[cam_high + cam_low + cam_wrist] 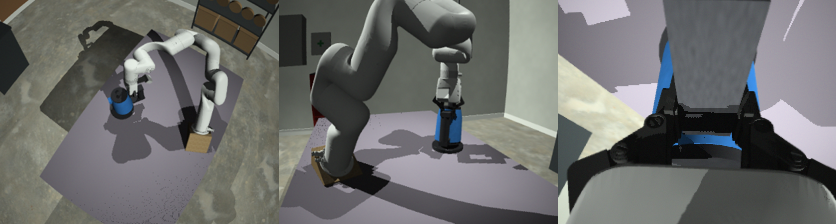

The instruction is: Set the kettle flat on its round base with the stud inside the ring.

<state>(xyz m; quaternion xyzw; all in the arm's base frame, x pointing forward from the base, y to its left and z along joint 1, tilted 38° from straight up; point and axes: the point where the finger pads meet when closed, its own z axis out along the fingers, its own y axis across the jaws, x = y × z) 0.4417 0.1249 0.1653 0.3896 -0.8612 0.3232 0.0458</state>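
Right now the blue kettle is 50 mm below my hand, 20 mm to the left of it and 20 mm ahead of it. The rest, counted from my hand: round black base (170 mm below, 40 mm to the left, 40 mm ahead).
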